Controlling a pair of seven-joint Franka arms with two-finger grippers.
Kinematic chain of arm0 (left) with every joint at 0, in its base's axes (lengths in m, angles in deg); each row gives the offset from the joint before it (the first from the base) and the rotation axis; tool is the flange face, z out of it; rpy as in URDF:
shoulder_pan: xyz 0 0 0.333 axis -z
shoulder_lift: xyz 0 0 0 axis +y
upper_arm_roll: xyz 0 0 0.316 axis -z
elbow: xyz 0.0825 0 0 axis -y
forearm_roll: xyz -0.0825 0 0.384 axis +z
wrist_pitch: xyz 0 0 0 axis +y
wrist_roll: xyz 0.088 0 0 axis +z
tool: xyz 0 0 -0.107 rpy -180 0 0
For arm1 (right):
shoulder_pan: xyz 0 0 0.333 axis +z
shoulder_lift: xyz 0 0 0 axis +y
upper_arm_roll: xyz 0 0 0.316 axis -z
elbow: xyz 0.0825 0 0 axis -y
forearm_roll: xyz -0.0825 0 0.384 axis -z
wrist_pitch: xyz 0 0 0 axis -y
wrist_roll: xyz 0.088 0 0 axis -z
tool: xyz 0 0 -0.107 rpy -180 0 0
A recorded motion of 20 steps. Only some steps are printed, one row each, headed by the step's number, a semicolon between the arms.
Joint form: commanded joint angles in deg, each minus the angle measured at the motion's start. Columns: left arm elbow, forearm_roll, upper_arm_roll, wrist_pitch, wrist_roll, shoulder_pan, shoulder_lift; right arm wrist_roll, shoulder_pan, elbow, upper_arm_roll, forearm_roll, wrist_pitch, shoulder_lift.
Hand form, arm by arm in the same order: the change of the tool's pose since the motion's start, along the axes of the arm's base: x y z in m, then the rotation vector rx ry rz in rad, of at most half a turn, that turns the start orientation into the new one. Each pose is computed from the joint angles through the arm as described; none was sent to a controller.
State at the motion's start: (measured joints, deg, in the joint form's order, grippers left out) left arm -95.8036 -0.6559 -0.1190 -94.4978 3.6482 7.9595 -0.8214; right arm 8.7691 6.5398 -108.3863 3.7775 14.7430 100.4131 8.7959
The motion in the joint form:
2: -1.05 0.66 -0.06 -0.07 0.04 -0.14 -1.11; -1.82 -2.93 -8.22 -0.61 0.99 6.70 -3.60
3: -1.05 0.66 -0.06 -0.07 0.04 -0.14 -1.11; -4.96 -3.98 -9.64 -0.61 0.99 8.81 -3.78
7: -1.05 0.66 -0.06 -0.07 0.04 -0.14 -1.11; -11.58 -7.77 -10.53 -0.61 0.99 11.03 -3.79
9: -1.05 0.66 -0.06 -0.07 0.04 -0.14 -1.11; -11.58 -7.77 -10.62 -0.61 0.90 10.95 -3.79
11: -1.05 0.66 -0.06 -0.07 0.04 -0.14 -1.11; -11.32 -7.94 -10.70 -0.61 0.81 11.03 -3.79
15: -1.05 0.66 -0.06 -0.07 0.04 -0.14 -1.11; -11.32 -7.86 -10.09 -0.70 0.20 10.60 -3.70
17: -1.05 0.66 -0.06 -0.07 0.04 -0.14 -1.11; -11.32 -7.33 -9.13 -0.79 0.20 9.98 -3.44
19: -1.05 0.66 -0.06 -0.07 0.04 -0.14 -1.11; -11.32 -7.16 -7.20 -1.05 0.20 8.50 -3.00
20: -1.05 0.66 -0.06 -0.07 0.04 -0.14 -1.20; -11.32 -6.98 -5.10 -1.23 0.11 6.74 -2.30
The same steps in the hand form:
2: -0.0055 0.0039 0.0021 0.0110 -0.0038 0.0032; -0.0240 -0.0218 -0.0211 0.0139 -0.0230 0.0240
3: -0.0055 0.0039 0.0021 0.0110 -0.0038 0.0032; -0.0264 -0.0305 -0.0280 0.0323 -0.0224 0.0654
7: -0.0055 0.0039 0.0021 0.0110 -0.0038 0.0032; -0.0286 -0.0649 -0.0323 0.0633 -0.0158 0.1166
9: -0.0055 0.0039 0.0021 0.0110 -0.0038 0.0032; -0.0292 -0.0648 -0.0331 0.0647 -0.0131 0.1153
11: -0.0055 0.0039 0.0021 0.0110 -0.0038 0.0032; -0.0295 -0.0662 -0.0336 0.0651 -0.0145 0.1075
15: -0.0055 0.0039 0.0021 0.0110 -0.0038 0.0032; -0.0274 -0.0643 -0.0305 0.0726 -0.0175 0.1030
17: -0.0055 0.0039 0.0021 0.0110 -0.0038 0.0032; -0.0236 -0.0590 -0.0264 0.0708 -0.0188 0.1115
19: -0.0055 0.0039 0.0021 0.0110 -0.0038 0.0032; -0.0174 -0.0560 -0.0175 0.0673 -0.0194 0.1135
20: -0.0059 0.0039 0.0029 0.0108 -0.0053 0.0032; -0.0111 -0.0536 -0.0101 0.0650 -0.0139 0.1120

